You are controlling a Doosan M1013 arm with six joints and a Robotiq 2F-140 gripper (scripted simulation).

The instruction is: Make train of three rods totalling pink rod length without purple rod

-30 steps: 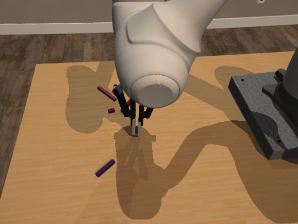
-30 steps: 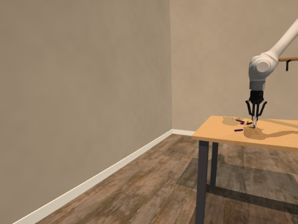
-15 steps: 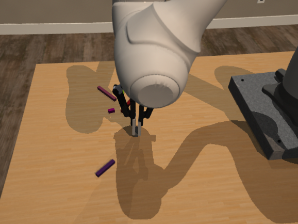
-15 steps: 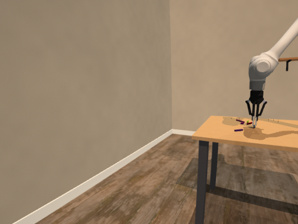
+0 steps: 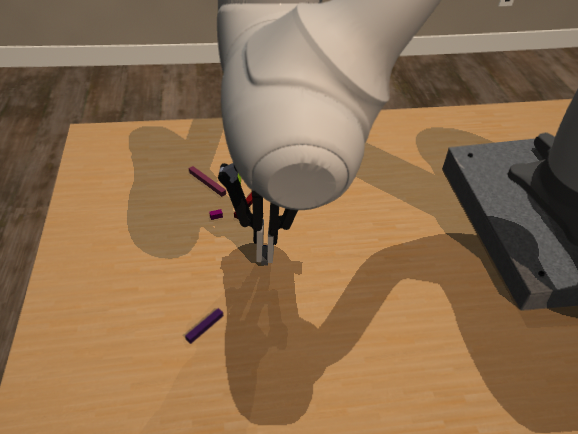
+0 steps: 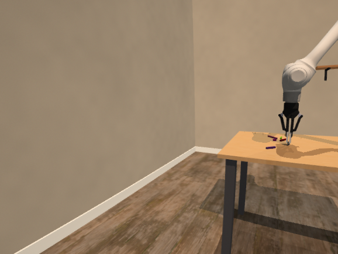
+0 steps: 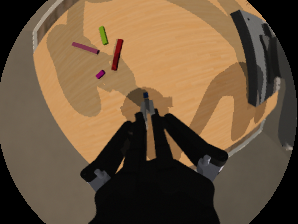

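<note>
The grey rod lies 30 mm below my hand. Also, from my hand: magenta rod (50 mm ahead, 120 mm to the right, 40 mm below); then blue rod (10 mm behind, 20 mm to the right, 40 mm below); then red rod (10 mm behind, 130 mm to the right, 40 mm below).
</note>
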